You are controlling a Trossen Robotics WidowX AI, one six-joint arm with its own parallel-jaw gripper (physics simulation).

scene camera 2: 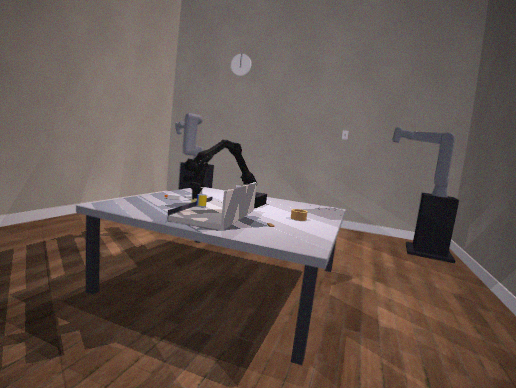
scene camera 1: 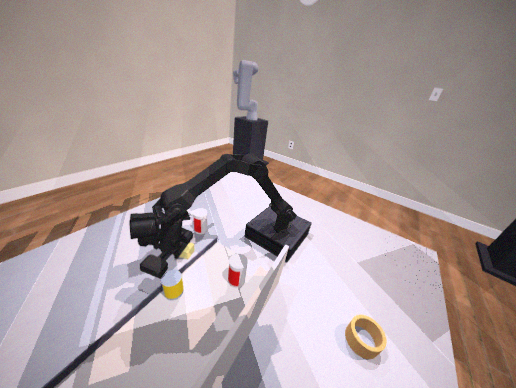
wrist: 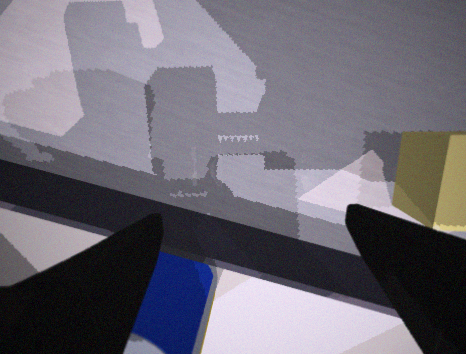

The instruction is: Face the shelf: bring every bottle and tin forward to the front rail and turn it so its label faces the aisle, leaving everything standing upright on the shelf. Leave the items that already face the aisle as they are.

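Frame: origin at the arm's base, x ahead, y left, z up, level; centimetres.
Seen in the pictures: gripper, fingertip midpoint: [scene camera 2: 194,199] [scene camera 1: 168,267] [wrist: 253,217]; arm's base, link origin: [scene camera 1: 281,225].
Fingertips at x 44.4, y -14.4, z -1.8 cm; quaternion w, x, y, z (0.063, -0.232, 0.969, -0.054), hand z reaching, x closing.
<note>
Offsets run from my fingertips to a thing's middle. "spot": to the spot under its first point.
A tin {dx +2.3, dy +7.0, dz +0.4 cm} [scene camera 1: 173,288] [scene camera 2: 202,200], yellow on one side, stands upright beside the dark front rail {dx +6.4, dy +4.4, dz -3.6 cm} [scene camera 1: 125,319] [scene camera 2: 181,207] [wrist: 75,200] on its shelf side. In the wrist view its blue side {spot: dx +1.8, dy +4.2, dz +1.5 cm} [wrist: 175,295] is partly hidden by the left finger. A red and white tin {dx -14.3, dy +17.6, dz +1.9 cm} [scene camera 1: 235,272] stands upright farther back on the shelf, near the back panel [scene camera 1: 255,300] [scene camera 2: 240,205]. Another red and white tin {dx -22.1, dy -13.1, dz -0.7 cm} [scene camera 1: 200,222] stands upright on the table beyond the rail's far end. My gripper [scene camera 1: 170,252] [wrist: 253,217] is open and empty, low above the rail beside the yellow and blue tin.
A yellow block {dx -9.8, dy -5.9, dz -3.7 cm} [scene camera 1: 187,250] [wrist: 425,175] lies on the table outside the rail, near the gripper. A tan ring {dx -27.5, dy +56.7, dz -3.1 cm} [scene camera 1: 353,345] [scene camera 2: 299,216] and a small orange piece {dx +2.3, dy +50.6, dz -5.2 cm} [scene camera 2: 270,225] lie behind the back panel. The arm's base [scene camera 1: 277,232] stands beyond the shelf.
</note>
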